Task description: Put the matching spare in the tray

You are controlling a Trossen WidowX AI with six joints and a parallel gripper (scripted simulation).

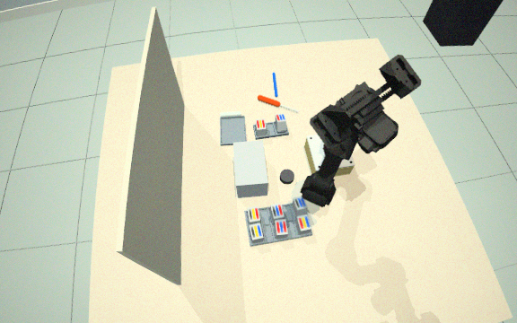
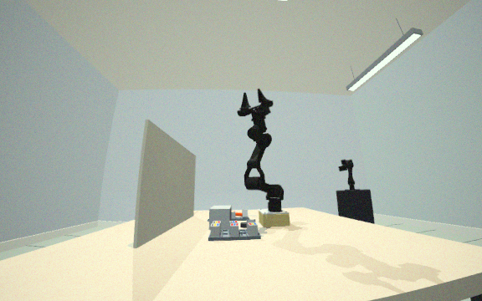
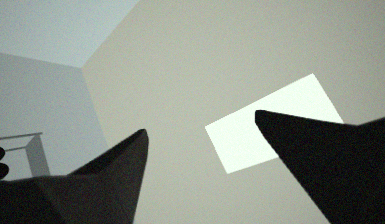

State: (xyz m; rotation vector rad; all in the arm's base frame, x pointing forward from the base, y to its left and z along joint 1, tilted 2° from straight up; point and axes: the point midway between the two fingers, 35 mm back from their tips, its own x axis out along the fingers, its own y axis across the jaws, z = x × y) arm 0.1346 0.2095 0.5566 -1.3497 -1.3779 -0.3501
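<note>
My gripper tip is now 20 mm short of the grey spare, 420 mm to the left of it and 600 mm above it. From my gripper tip the other things lie so: tall beige panel 400 mm ahead, 240 mm to the right, 420 mm below; mounted unit 150 mm ahead, 220 mm to the right, 600 mm below; black puck 30 mm ahead, 200 mm to the right, 640 mm below.
</note>
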